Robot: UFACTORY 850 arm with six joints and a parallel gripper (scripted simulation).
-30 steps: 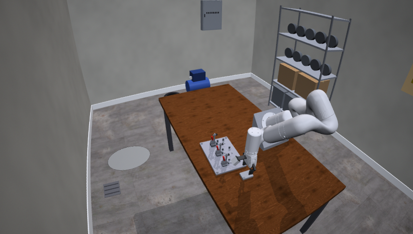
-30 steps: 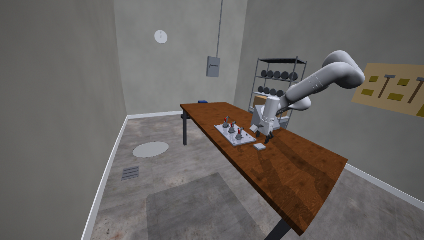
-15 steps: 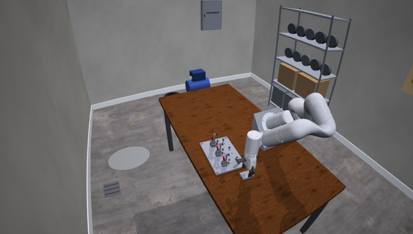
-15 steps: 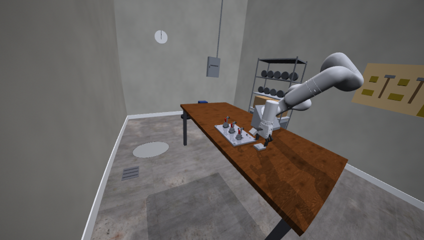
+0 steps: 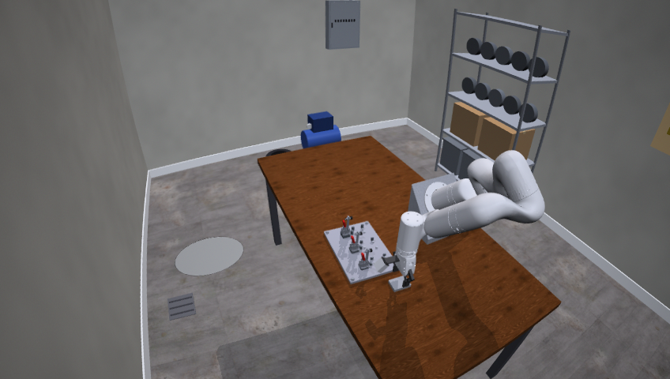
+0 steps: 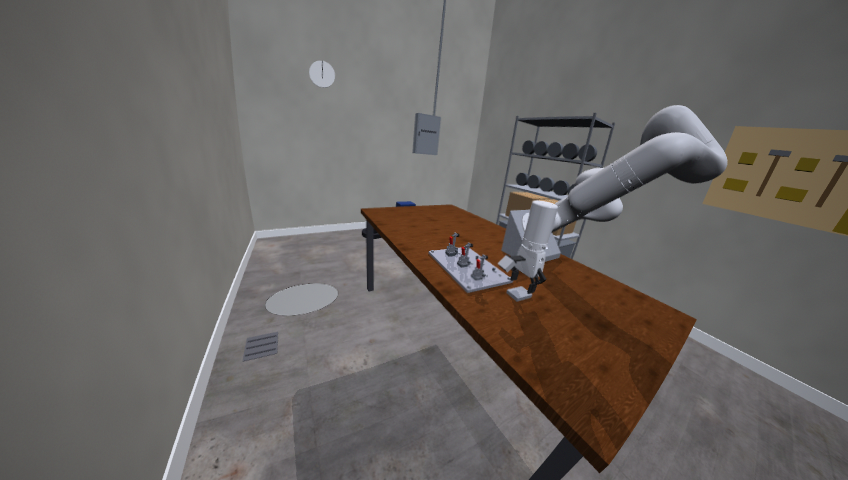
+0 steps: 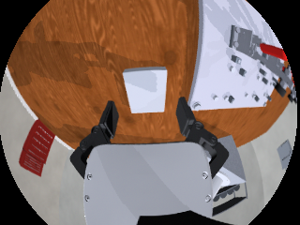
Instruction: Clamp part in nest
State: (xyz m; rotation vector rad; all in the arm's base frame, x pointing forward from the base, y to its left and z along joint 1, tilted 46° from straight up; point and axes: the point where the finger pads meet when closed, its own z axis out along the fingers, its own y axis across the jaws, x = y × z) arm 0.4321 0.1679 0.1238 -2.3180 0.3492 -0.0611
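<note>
Right now my hand is 40 mm above the flat grey part. Round my hand: grey fixture plate: 20 mm ahead, 260 mm to the right, 40 mm below.
</note>
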